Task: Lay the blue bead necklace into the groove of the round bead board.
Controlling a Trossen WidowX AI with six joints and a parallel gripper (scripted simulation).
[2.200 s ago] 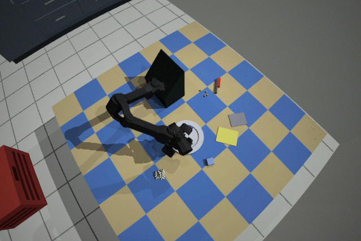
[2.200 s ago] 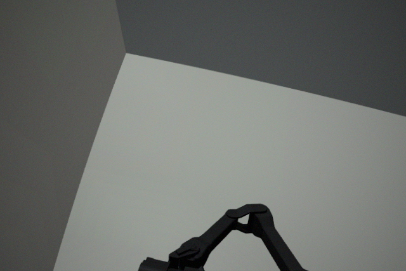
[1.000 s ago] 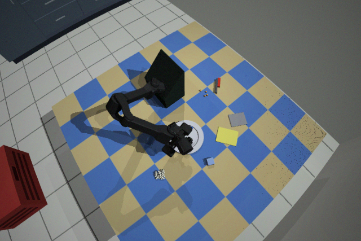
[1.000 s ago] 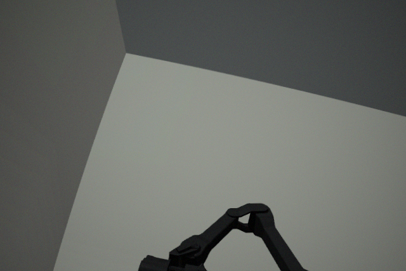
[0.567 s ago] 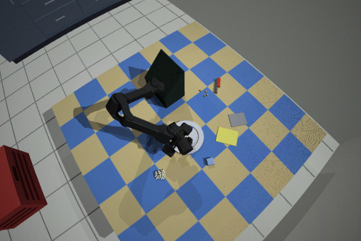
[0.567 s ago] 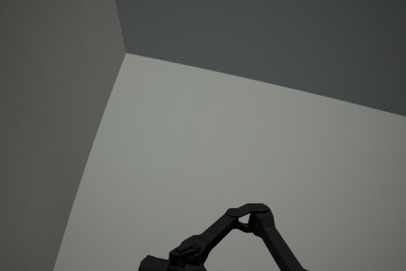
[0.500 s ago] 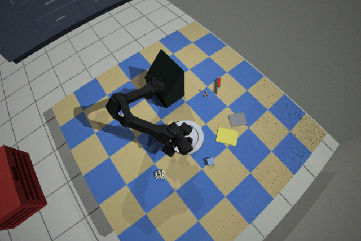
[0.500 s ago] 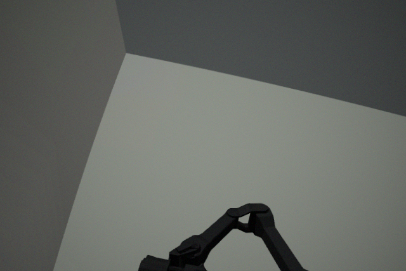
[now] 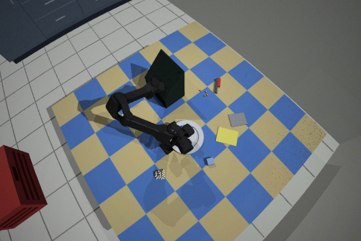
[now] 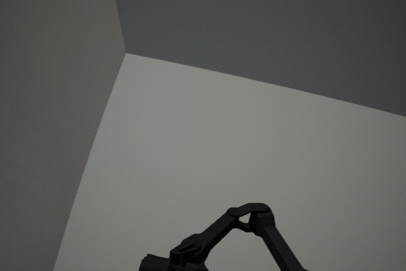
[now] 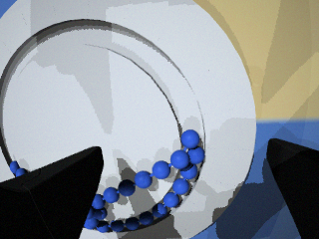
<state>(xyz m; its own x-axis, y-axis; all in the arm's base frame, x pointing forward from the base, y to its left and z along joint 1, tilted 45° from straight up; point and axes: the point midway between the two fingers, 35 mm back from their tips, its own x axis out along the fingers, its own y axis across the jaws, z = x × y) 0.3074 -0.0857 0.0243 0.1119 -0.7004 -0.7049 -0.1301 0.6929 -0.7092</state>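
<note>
My gripper tip is now 10 mm past the round white bead board, 60 mm to the right of it and 10 mm above it. Also, from my gripper tip: small blue cube 180 mm ahead, 90 mm to the left, 20 mm below; then grey square 70 mm ahead, 380 mm to the left, 20 mm below; then yellow pad 120 mm ahead, 260 mm to the left, 20 mm below.
</note>
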